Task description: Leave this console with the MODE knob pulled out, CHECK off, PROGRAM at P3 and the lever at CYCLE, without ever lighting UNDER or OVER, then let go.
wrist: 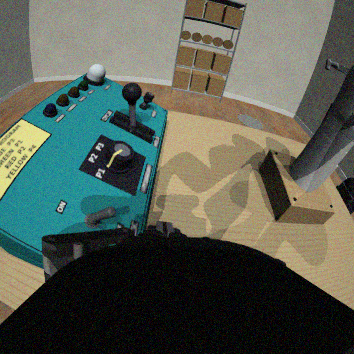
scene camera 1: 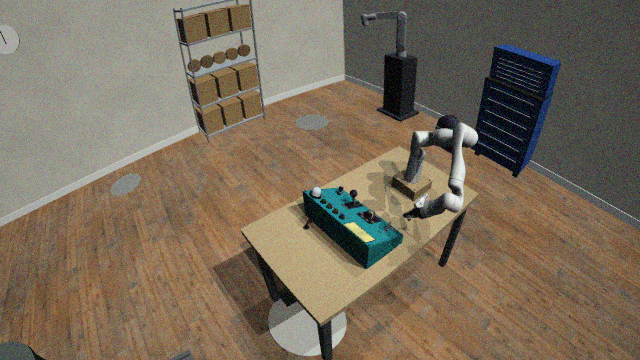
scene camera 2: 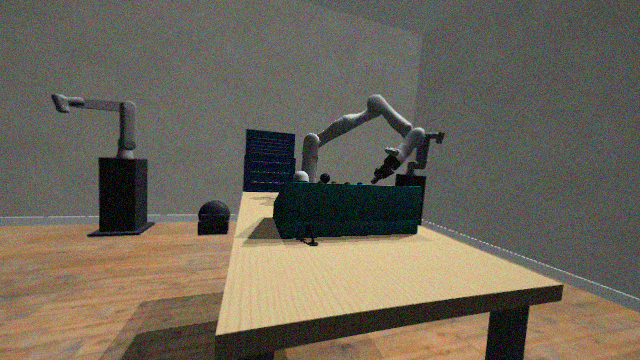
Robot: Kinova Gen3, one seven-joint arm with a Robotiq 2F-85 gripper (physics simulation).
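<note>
The teal console (scene camera 1: 344,235) (scene camera 2: 348,206) (wrist: 42,182) stands on the table (scene camera 1: 291,263) (scene camera 2: 358,277). In the wrist view the PROGRAM knob (wrist: 121,156) (scene camera 1: 368,216) has its yellow pointer aimed towards P1. The grey CHECK toggle (wrist: 100,215) lies tilted with its end towards the ON label. The black ball lever (wrist: 131,93) (scene camera 1: 353,193) stands in its slot to the right of the CYCLE label. The small MODE knob (wrist: 147,98) sits behind it. The lamps (wrist: 63,100) look dark. My gripper (scene camera 1: 408,215) (scene camera 2: 375,180) is shut and empty, just off the console's end near the CHECK toggle.
The arm's wooden base block (scene camera 1: 411,186) (wrist: 302,207) sits on the table behind the gripper. A small black stand (scene camera 1: 307,223) (scene camera 2: 311,235) is beside the console. A shelf rack (scene camera 1: 214,36), a blue tool chest (scene camera 1: 514,107) (scene camera 2: 268,156) and a second arm on a black pedestal (scene camera 1: 399,80) (scene camera 2: 121,192) stand apart.
</note>
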